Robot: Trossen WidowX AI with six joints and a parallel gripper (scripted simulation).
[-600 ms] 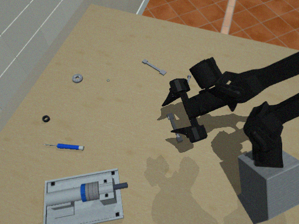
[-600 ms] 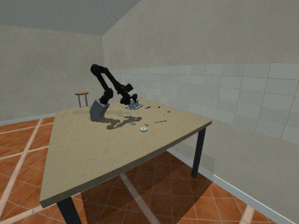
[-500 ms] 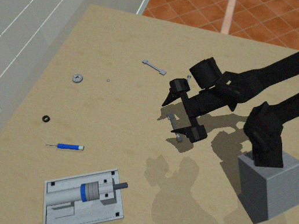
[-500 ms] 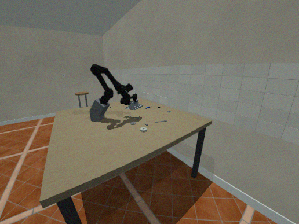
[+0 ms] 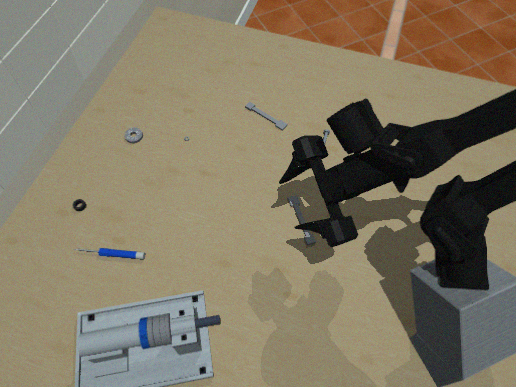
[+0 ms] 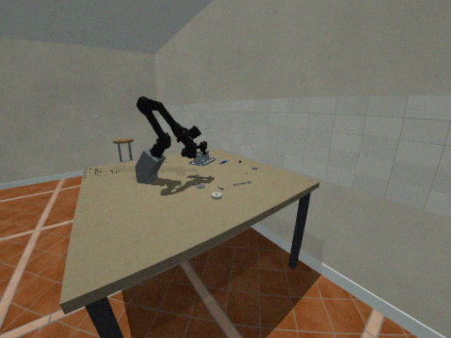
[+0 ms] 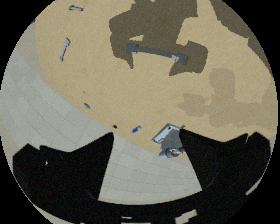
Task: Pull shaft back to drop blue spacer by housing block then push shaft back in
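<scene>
The dark shaft lies 19 cm ahead of my hand, 24 cm to the left of it and 8 cm below it. The rest, counted from my hand: grey spacer: 19 cm ahead, 24 cm to the left, 8 cm below; then blue spacer: 22 cm ahead, 26 cm to the left, 8 cm below.
</scene>
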